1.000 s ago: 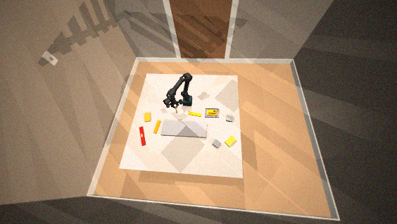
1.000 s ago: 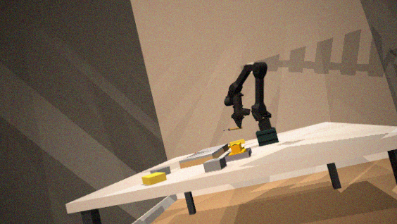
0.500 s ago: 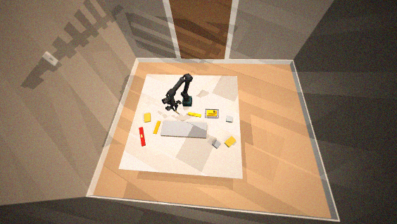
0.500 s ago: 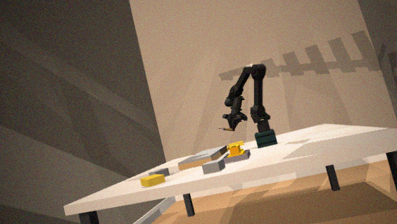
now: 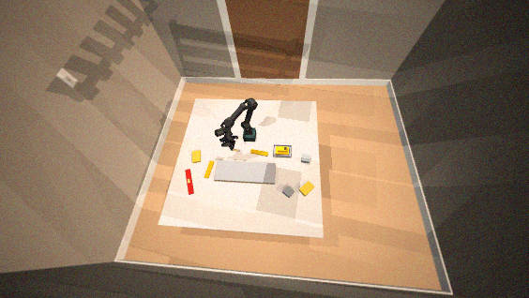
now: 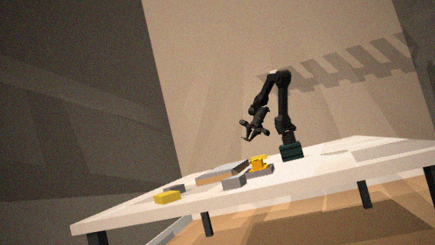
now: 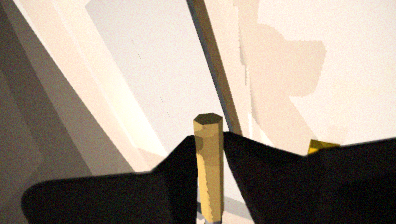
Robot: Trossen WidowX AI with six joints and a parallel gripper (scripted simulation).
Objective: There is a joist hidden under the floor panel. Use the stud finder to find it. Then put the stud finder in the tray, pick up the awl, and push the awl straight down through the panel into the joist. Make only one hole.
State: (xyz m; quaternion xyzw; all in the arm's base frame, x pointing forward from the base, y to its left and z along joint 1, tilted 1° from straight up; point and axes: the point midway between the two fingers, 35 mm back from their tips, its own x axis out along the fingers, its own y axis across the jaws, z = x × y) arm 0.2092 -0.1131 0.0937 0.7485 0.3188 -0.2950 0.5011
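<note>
My gripper tip is now 50 mm to the right of the awl, 20 mm below it and 10 mm short of it. Also, from my gripper tip: stud finder (440 mm to the left, 100 mm below, 80 mm behind); red bar (380 mm to the right, 250 mm ahead, 140 mm below); grey tray (420 mm to the left, 140 mm below, 80 mm behind).
</note>
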